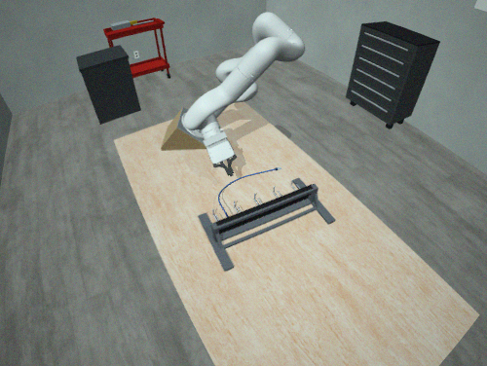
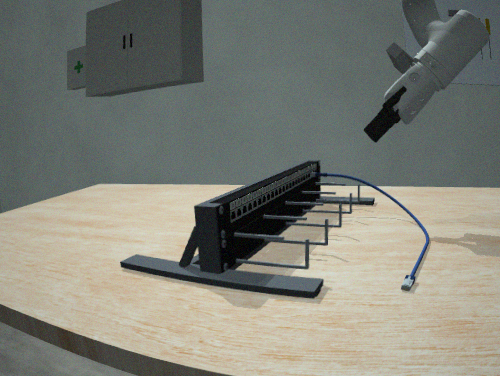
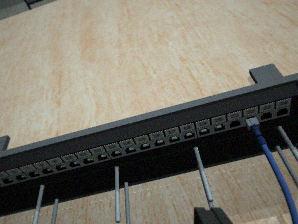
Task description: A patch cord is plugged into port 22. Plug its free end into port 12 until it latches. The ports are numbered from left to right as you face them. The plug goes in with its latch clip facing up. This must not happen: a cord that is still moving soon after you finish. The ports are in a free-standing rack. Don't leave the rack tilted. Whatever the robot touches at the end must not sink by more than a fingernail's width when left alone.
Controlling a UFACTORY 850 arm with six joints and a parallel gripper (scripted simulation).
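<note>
The plug lies 31 cm to the left of my hand, 17 cm below it and 6 cm behind it.
</note>
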